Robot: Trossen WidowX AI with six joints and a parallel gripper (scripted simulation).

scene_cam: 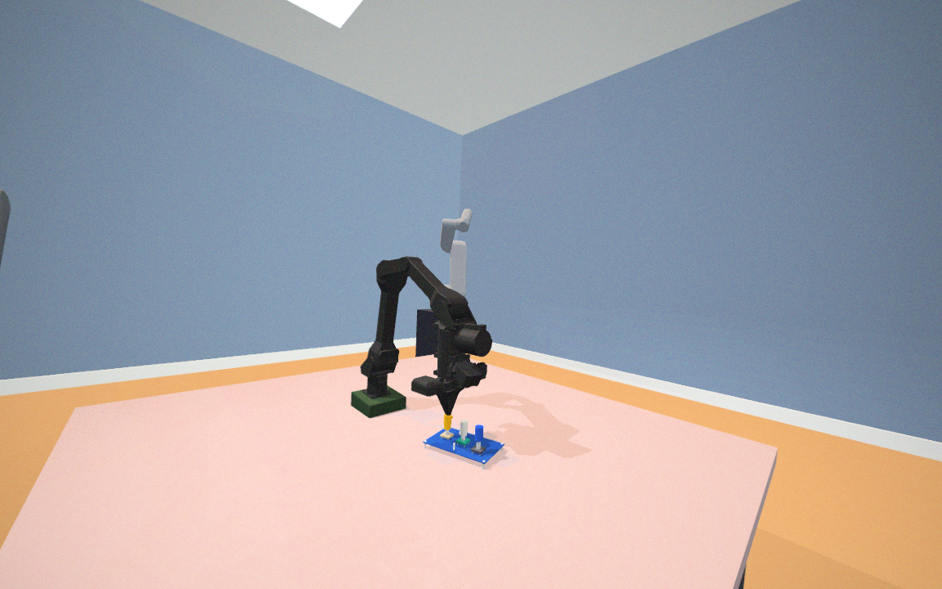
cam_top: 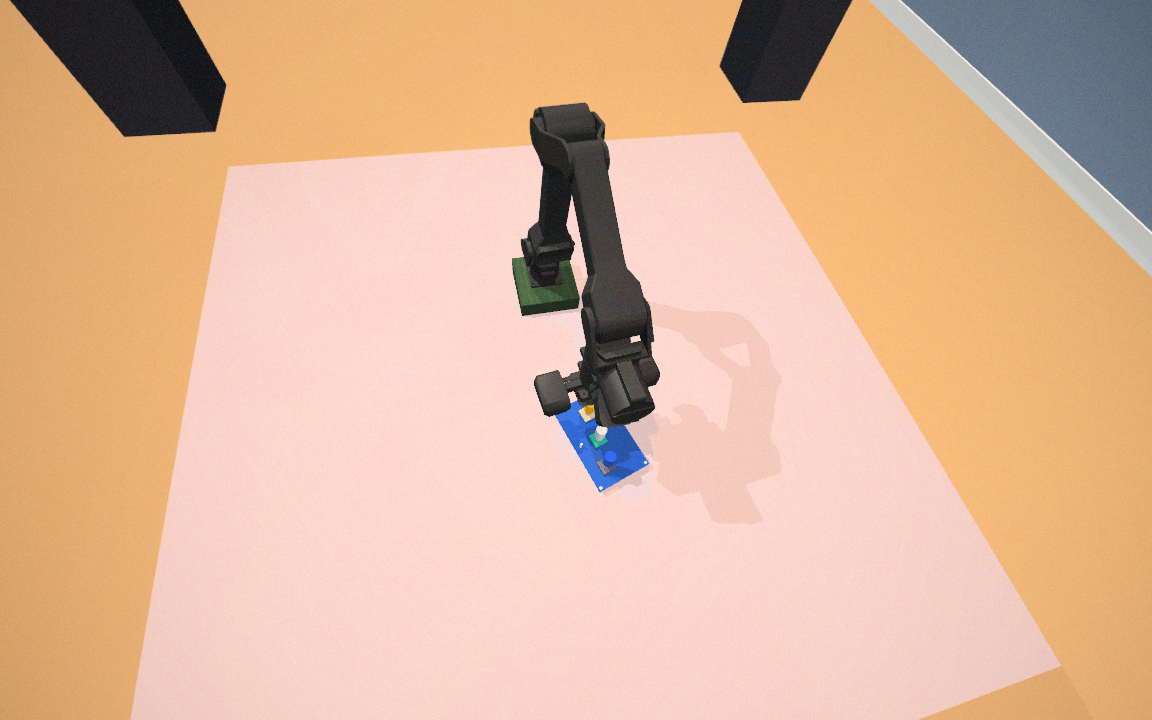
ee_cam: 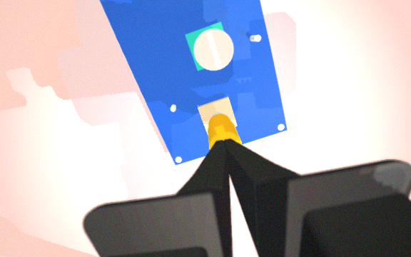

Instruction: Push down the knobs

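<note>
Now: the orange knob 1 cm below my gripper tip. Round my gripper tip: white knob (5 cm ahead, 1 cm to the left, 1 cm below).
</note>
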